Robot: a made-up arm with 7 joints.
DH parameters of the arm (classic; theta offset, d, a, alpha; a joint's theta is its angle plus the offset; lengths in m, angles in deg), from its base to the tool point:
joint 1: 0 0.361 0 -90
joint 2: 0 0 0 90
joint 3: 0 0.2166 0.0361 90
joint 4: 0 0 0.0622 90
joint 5: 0 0.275 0 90
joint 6: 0 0 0.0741 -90
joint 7: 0 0.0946 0 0
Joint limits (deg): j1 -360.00..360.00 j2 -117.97..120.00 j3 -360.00..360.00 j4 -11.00..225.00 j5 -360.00..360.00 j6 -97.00..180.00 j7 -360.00..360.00
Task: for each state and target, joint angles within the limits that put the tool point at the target. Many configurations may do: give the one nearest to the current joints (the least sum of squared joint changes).
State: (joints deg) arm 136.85 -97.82 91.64 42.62 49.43 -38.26 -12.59
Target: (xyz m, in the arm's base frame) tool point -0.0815 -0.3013 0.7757
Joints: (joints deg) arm 130.37 -60.32 54.23 90.42 42.39 -23.01 -12.59
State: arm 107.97 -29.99 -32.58 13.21 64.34 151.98 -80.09
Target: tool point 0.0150 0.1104 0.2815
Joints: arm 88.94 6.41 -52.55 13.40 46.29 122.68 -80.09
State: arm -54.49 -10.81 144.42 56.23 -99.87 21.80 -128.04
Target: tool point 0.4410 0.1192 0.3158
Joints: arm -113.07 -42.53 122.17 72.80 -98.84 32.80 -128.04
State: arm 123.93 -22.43 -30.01 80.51 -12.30 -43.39 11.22
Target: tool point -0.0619 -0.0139 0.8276
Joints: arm 128.80 -42.08 1.30 77.80 -24.30 -55.09 11.22
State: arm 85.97 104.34 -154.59 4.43 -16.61 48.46 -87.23
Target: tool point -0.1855 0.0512 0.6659
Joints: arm 97.68 107.05 -209.30 45.65 -17.15 39.49 -87.23
